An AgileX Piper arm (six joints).
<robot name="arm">
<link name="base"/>
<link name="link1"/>
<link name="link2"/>
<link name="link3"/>
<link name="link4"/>
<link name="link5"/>
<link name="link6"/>
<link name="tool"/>
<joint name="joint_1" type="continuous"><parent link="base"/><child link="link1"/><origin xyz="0 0 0.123" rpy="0 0 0"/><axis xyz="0 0 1"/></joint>
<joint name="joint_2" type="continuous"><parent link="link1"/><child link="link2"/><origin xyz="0 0 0" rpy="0 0 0"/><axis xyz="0 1 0"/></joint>
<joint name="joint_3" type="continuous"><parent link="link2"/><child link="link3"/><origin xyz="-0.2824 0 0.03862" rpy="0 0 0"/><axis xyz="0 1 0"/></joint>
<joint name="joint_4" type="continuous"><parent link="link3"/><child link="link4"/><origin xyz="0.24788 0 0.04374" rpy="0 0 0"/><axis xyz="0.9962 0 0.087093"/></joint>
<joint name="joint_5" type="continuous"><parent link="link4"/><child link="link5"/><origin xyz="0 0 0" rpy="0 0 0"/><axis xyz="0 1 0"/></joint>
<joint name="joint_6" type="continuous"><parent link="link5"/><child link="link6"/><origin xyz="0.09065 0 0.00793" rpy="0 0 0"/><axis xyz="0.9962 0 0.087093"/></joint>
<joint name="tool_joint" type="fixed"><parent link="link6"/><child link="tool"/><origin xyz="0 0 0" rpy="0 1.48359 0"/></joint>
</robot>
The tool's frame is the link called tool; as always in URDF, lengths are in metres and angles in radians. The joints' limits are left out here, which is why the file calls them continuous.
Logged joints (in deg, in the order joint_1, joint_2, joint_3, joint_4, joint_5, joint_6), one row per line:
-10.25 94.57 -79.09 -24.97 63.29 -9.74
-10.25 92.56 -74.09 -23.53 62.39 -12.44
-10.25 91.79 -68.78 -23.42 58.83 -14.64
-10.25 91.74 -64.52 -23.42 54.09 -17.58
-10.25 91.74 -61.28 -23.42 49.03 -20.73
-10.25 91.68 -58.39 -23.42 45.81 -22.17
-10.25 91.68 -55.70 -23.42 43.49 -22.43
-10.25 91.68 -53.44 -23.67 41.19 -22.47
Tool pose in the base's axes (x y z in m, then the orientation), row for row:
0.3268 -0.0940 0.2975 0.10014 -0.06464 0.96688 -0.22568
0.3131 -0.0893 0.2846 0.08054 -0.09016 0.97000 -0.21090
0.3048 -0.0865 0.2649 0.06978 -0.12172 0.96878 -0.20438
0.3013 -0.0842 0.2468 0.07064 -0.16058 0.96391 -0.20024
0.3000 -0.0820 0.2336 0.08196 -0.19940 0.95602 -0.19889
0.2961 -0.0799 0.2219 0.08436 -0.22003 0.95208 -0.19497
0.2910 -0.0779 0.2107 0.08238 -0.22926 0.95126 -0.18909
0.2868 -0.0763 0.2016 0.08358 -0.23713 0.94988 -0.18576
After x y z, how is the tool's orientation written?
As a quaternion, w x y z.
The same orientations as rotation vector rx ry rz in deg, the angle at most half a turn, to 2 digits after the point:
-10.95 163.75 -38.22
-15.45 166.18 -36.13
-20.99 167.04 -35.24
-27.67 166.11 -34.51
-34.13 163.64 -34.04
-37.61 162.74 -33.33
-39.23 162.79 -32.36
-40.55 162.44 -31.77

